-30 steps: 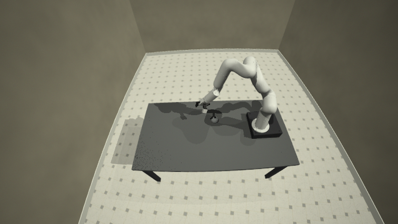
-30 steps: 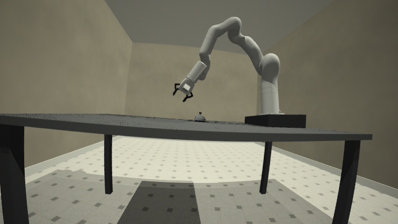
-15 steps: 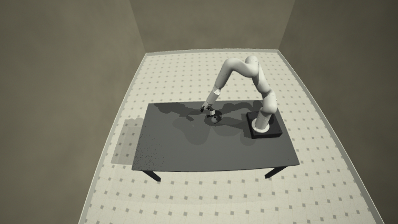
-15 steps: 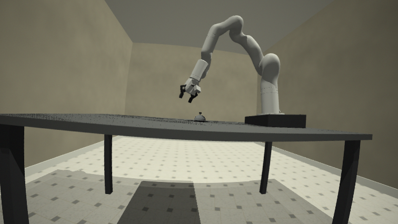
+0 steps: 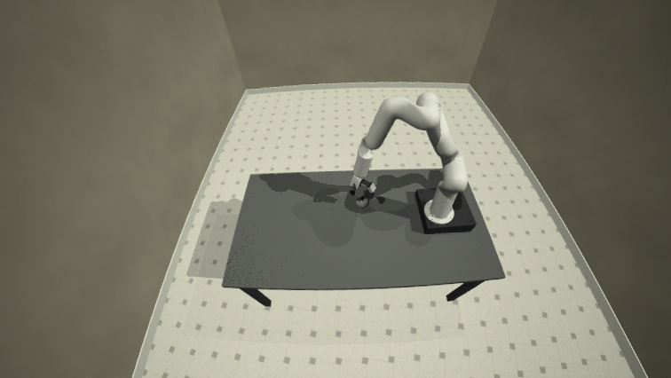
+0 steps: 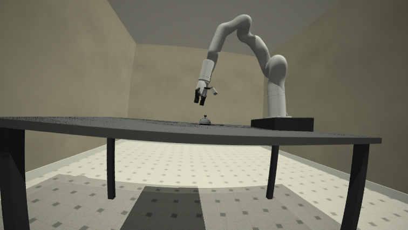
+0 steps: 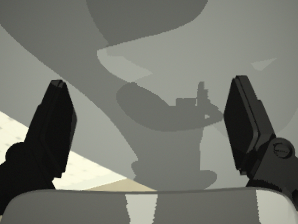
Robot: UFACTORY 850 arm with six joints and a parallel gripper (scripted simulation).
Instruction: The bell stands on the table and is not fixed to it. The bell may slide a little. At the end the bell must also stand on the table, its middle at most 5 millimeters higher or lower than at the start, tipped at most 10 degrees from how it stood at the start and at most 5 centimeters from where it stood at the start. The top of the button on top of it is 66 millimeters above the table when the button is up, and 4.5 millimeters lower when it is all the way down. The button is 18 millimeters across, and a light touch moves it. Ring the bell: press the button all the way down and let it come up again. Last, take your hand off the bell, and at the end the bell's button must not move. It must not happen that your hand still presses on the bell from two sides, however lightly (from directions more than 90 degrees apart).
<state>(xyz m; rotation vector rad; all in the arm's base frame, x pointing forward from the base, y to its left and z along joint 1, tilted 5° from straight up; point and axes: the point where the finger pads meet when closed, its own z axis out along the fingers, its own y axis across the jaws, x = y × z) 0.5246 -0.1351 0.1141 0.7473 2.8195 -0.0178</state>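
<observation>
Right now the bell button is 100 mm below my hand, 50 mm behind it and 10 mm to the left of it. From my hand the other things lie so: bell 110 mm below, 50 mm behind, 10 mm to the left.
</observation>
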